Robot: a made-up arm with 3 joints. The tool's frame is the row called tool.
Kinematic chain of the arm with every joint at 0, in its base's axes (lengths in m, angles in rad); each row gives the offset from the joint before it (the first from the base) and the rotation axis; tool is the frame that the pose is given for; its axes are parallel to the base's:
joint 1: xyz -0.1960 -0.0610 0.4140 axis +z
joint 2: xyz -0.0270 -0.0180 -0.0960 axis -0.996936 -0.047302 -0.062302
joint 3: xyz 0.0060 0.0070 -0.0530 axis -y
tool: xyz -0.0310 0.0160 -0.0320
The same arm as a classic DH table. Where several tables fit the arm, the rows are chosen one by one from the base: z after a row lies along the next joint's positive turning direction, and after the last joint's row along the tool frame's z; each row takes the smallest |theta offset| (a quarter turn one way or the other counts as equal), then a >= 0, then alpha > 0; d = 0 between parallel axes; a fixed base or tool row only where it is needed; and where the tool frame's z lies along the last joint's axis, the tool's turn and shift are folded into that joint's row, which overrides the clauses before.
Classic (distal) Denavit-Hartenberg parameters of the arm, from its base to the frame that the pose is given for. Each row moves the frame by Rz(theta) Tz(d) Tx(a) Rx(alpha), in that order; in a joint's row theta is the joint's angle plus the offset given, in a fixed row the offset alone. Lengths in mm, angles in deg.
base (fixed): d 0, theta_offset 17.29, a -205.3, alpha 0
joint 1: d 319.7, theta_offset 75.43, a -16.7, alpha -93.57
joint 2: d 25.2, theta_offset -89.83, a -53.3, alpha 87.29
joint 3: d -22.9, theta_offset 86.42, a 31, alpha 90
tool (fixed): d -32, theta_offset 180, a 0, alpha 0

